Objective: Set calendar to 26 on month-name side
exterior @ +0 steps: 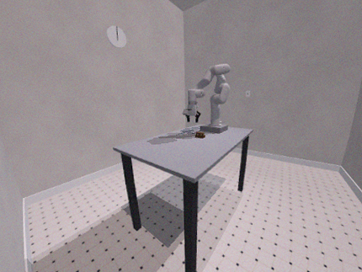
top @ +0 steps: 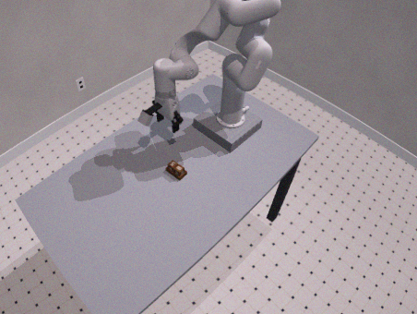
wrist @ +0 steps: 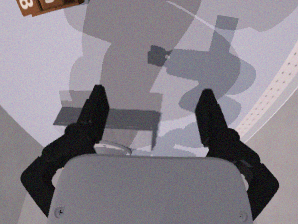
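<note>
The brown cube is 16 cm to the left of my hand, 9 cm below it and 6 cm ahead of it. Round my hand: brown wooden tray: 14 cm to the left, 11 cm below, 6 cm ahead.
</note>
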